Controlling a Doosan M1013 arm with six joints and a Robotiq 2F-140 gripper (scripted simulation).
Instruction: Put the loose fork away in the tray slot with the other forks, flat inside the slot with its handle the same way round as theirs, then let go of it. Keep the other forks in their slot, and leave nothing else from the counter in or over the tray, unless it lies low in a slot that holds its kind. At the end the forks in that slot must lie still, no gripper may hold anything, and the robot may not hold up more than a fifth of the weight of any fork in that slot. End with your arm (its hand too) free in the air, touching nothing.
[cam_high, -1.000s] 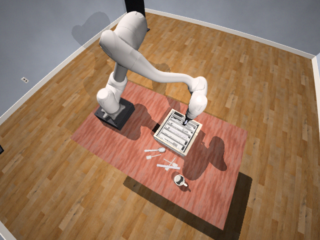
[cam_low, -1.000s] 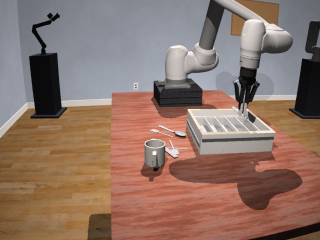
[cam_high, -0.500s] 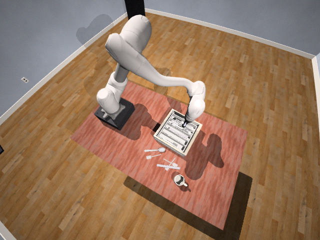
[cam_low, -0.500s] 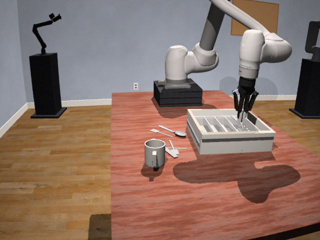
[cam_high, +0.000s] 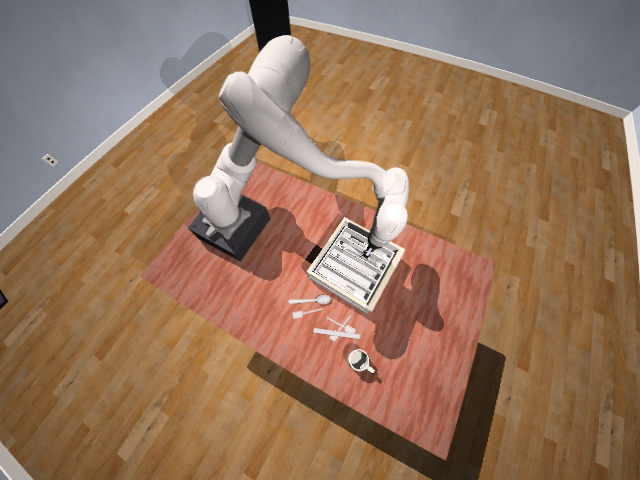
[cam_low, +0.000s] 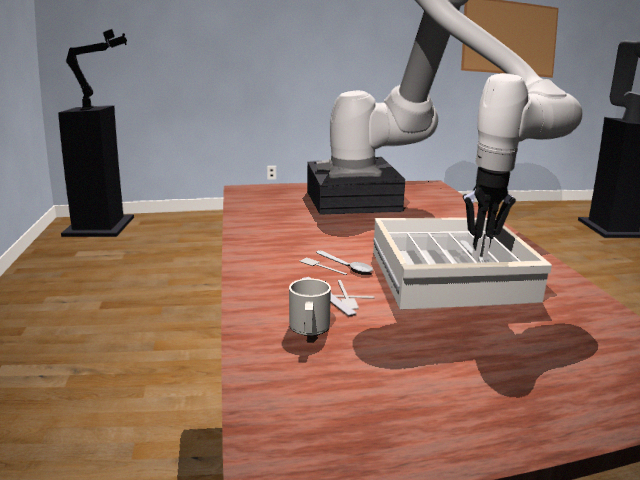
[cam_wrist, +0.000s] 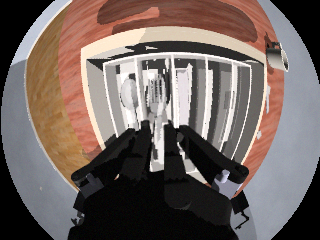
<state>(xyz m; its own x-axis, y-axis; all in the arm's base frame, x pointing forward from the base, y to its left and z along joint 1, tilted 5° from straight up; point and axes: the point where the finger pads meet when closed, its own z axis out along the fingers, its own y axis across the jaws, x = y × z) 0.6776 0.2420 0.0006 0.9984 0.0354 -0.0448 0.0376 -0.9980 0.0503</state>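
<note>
Now: the cutlery tray 20 mm behind my hand, 60 mm to the right of it and 30 mm below it. The rest, counted from my hand: mug (220 mm ahead, 420 mm to the right, 50 mm below).
</note>
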